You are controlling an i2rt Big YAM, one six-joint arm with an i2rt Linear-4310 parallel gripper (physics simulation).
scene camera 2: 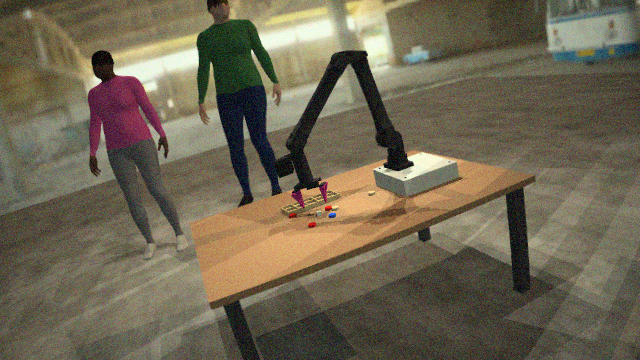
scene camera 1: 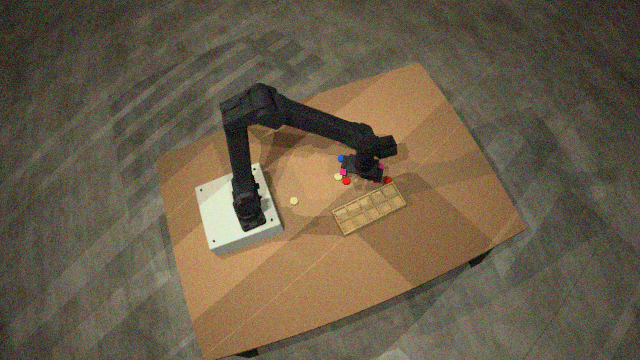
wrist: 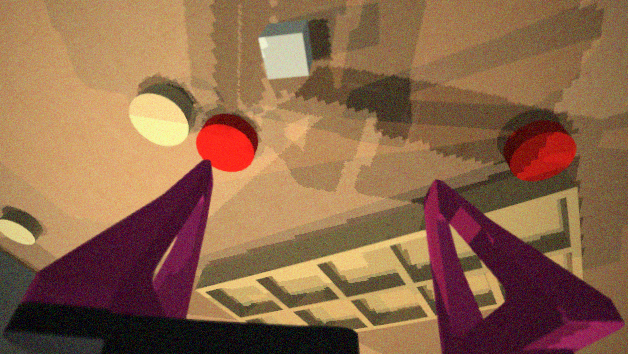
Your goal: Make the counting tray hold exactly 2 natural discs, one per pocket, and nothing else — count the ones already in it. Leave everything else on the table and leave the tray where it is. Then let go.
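A natural disc (scene camera 1: 338, 176) (scene camera 2: 335, 208) (wrist: 159, 119) lies flat on the table beside a red disc (scene camera 1: 346, 180) (scene camera 2: 328, 208) (wrist: 227, 147). Another natural disc (scene camera 1: 293, 200) (scene camera 2: 371, 193) (wrist: 17, 232) lies apart, between the tray and the robot base. The counting tray (scene camera 1: 344, 233) (scene camera 2: 286, 213) (wrist: 576, 235) is pale wood with two rows of pockets. I make out no disc in its visible pockets, but low contrast and my right finger in the wrist view leave this uncertain. My gripper (scene camera 2: 314, 204) (wrist: 324, 180) is open and empty above the table, its left fingertip overlapping the red disc's lower edge in the wrist view.
Another red disc (scene camera 1: 388, 180) (scene camera 2: 292, 215) (wrist: 541, 151) lies by the tray's far end. A third red disc (scene camera 2: 312, 224), a blue piece (scene camera 1: 341, 158) (scene camera 2: 332, 215) and a pale grey cube (scene camera 2: 319, 213) (wrist: 286, 56) lie nearby. The white base block (scene camera 1: 220, 220) (scene camera 2: 430, 172) carries the arm.
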